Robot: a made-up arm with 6 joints.
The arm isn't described. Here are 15 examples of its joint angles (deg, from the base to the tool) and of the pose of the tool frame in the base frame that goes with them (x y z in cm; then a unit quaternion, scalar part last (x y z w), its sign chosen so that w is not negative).
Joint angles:
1: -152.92 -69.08 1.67 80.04 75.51 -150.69
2: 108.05 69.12 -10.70 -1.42 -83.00 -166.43
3: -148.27 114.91 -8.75 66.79 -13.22 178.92
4: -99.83 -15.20 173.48 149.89 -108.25 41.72
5: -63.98 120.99 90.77 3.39 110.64 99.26
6: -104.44 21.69 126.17 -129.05 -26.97 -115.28
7: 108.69 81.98 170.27 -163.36 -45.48 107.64
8: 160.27 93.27 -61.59 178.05 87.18 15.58
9: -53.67 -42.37 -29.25 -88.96 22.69 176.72
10: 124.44 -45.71 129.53 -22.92 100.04 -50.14
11: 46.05 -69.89 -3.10 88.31 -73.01 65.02
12: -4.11 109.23 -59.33 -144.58 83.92 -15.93
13: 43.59 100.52 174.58 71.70 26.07 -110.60
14: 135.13 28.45 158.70 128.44 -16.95 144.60
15: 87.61 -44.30 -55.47 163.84 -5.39 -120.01
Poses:
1: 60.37 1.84 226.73 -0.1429 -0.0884 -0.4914 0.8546
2: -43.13 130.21 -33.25 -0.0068 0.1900 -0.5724 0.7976
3: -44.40 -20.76 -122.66 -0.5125 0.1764 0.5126 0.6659
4: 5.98 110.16 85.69 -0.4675 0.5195 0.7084 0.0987
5: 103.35 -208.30 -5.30 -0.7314 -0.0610 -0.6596 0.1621
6: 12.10 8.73 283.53 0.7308 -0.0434 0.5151 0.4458
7: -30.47 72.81 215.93 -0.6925 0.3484 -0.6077 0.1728
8: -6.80 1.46 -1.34 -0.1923 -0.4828 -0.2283 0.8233
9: 48.86 -84.09 190.17 -0.5642 0.3439 -0.5210 0.5404
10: 104.87 -134.55 84.35 -0.4072 0.4002 0.4578 0.6815
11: -9.46 -47.14 223.14 -0.6905 0.1242 -0.3025 0.6452
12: -9.39 -14.98 -4.76 -0.5228 0.1152 -0.7996 0.2723
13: 86.76 98.20 191.23 0.3184 -0.4646 0.6219 0.5441
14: 41.03 -32.12 237.61 -0.7750 -0.0101 -0.3890 0.4980
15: 5.26 109.06 127.08 -0.3068 -0.2203 0.6463 0.6631
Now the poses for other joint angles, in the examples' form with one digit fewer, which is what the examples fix.
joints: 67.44 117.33 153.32 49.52 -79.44 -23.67
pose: 98.9 185.2 96.6 -0.181 0.188 0.138 0.956
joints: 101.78 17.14 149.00 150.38 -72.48 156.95
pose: 27.5 -69.2 216.7 -0.810 0.431 -0.008 0.397
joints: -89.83 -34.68 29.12 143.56 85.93 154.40
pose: 16.1 -18.6 253.6 0.375 -0.029 -0.449 0.810
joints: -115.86 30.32 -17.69 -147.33 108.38 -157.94
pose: -79.7 -132.5 59.4 0.658 0.738 -0.102 0.112
